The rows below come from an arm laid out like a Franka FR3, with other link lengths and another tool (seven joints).
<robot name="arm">
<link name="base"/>
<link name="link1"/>
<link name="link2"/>
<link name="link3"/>
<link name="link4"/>
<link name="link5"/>
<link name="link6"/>
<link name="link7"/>
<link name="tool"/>
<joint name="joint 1" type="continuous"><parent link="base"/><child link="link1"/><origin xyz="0.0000 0.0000 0.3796" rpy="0.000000 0.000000 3.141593"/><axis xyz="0 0 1"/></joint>
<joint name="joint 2" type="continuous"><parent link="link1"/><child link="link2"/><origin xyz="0.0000 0.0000 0.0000" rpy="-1.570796 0.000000 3.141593"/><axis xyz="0 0 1"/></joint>
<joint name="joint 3" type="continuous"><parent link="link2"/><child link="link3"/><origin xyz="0.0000 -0.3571 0.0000" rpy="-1.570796 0.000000 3.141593"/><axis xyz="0 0 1"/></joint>
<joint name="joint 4" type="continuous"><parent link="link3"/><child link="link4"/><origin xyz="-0.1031 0.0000 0.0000" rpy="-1.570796 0.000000 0.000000"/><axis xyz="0 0 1"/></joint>
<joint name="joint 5" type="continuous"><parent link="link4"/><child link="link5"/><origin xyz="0.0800 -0.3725 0.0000" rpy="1.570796 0.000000 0.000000"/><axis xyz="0 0 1"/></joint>
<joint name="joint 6" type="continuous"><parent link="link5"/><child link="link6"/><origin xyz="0.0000 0.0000 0.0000" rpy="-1.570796 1.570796 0.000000"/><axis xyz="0 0 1"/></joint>
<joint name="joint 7" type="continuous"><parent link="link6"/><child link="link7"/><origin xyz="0.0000 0.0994 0.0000" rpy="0.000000 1.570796 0.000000"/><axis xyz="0 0 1"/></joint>
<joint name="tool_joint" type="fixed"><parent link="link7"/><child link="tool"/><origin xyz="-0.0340 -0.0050 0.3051" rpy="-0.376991 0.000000 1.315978"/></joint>
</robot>
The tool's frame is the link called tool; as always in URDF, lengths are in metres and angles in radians. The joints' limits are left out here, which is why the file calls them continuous.
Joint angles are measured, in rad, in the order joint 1, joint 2, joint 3, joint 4, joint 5, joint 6, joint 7. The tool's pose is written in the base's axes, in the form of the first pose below.
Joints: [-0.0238, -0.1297, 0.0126, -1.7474, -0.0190, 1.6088, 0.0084]
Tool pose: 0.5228 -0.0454 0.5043 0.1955 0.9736 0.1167 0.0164
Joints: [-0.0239, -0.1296, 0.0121, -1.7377, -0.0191, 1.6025, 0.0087]
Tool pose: 0.5232 -0.0457 0.5082 0.1958 0.9736 0.1159 0.0179
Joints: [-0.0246, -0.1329, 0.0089, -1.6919, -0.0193, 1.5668, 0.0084]
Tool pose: 0.5222 -0.0479 0.5280 0.1966 0.9737 0.1125 0.0240
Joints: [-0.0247, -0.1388, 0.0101, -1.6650, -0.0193, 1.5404, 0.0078]
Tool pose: 0.5191 -0.0473 0.5411 0.1971 0.9735 0.1124 0.0272
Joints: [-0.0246, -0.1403, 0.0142, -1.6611, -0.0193, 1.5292, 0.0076]
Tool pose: 0.5164 -0.0450 0.5426 0.1970 0.9733 0.1150 0.0248
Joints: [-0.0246, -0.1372, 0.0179, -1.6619, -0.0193, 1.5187, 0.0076]
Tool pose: 0.5137 -0.0431 0.5397 0.1962 0.9732 0.1181 0.0181
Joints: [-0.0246, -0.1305, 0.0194, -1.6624, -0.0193, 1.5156, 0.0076]
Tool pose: 0.5138 -0.0423 0.5357 0.1956 0.9732 0.1198 0.0132
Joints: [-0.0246, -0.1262, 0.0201, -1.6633, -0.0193, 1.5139, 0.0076]
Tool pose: 0.5138 -0.0419 0.5329 0.1952 0.9732 0.1208 0.0099
